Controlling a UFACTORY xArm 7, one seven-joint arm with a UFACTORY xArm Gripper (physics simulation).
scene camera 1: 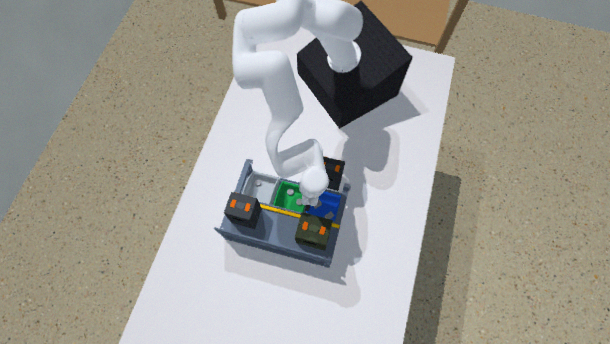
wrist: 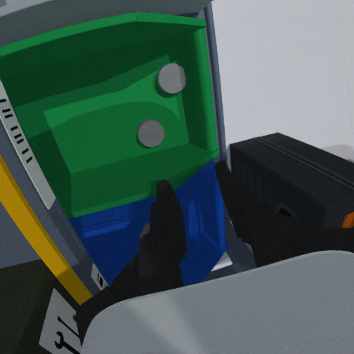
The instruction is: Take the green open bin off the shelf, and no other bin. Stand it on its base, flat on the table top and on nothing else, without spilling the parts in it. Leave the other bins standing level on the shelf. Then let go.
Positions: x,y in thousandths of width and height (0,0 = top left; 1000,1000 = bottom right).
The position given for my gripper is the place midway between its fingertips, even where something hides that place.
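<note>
I can see my gripper (wrist: 555,530), and from the same wrist I also see a blue bin (wrist: 566,561) and a green open bin (wrist: 230,258). A grey bin (scene camera 1: 437,560) is there for me to see as well.
</note>
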